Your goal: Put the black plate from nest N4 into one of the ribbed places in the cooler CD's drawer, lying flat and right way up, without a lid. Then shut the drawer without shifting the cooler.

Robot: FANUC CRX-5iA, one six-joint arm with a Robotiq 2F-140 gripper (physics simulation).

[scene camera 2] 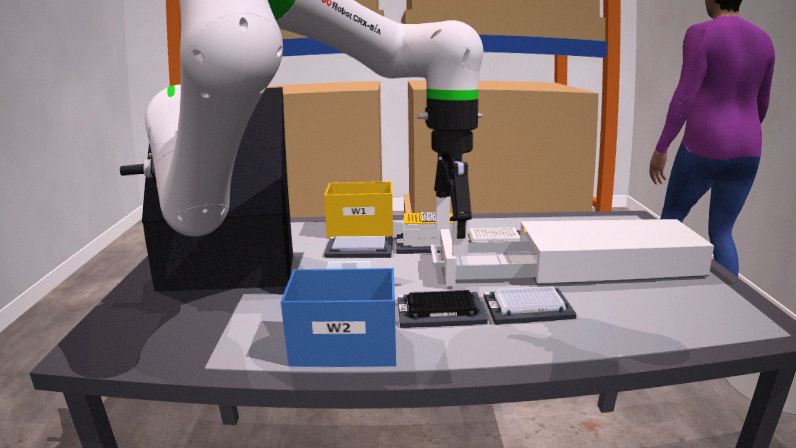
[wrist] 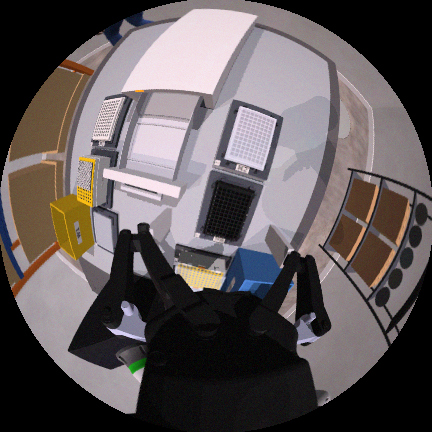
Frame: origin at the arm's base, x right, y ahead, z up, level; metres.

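Where they show: gripper, fingertip midpoint: (scene camera 2: 450,241) (wrist: 220,225); arm's base, link origin: (wrist: 131,350).
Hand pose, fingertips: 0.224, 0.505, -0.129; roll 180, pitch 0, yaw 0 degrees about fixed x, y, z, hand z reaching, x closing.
Things, the pixels of their top centre, and the offset from my fingertips, as dx, dy, dz.
- black plate, top centre: (scene camera 2: 441,299) (wrist: 227,213) +0.022, -0.021, -0.111
- white plate, top centre: (scene camera 2: 529,296) (wrist: 252,135) +0.041, +0.154, -0.110
- Blue bin W2, top centre: (scene camera 2: 340,284) (wrist: 254,304) +0.128, -0.212, -0.017
- yellow bin W1, top centre: (scene camera 2: 359,188) (wrist: 60,231) -0.505, -0.142, -0.017
- yellow-topped stack, top centre: (scene camera 2: 428,216) (wrist: 82,181) -0.355, +0.021, -0.060
- pale plate, top centre: (scene camera 2: 494,232) (wrist: 104,117) -0.343, +0.194, -0.111
The black plate (scene camera 2: 442,303) (wrist: 228,210) lies flat in its dark nest (scene camera 2: 442,321) (wrist: 211,189), on the near side of the drawer; the nest's label is too small to read. The white cooler (scene camera 2: 618,247) (wrist: 190,55) has its drawer (scene camera 2: 447,261) (wrist: 145,182) pulled out, with pale floor sections and cross ribs showing inside. I see no black plate in the drawer. My gripper (scene camera 2: 452,236) (wrist: 220,225) is open and empty, fingers pointing down. In the wrist view its fingers stand wide apart, below the black plate's nest. In the scene view it overlaps the drawer front.
A white plate (scene camera 2: 529,300) (wrist: 250,137) sits beside the black one. Blue bin W2 (scene camera 2: 339,317) (wrist: 257,265) stands near, yellow bin W1 (scene camera 2: 358,217) (wrist: 70,230) far. A yellow-topped stack (scene camera 2: 420,236) (wrist: 86,181) and a pale plate (scene camera 2: 494,234) (wrist: 107,120) stand beyond the drawer.
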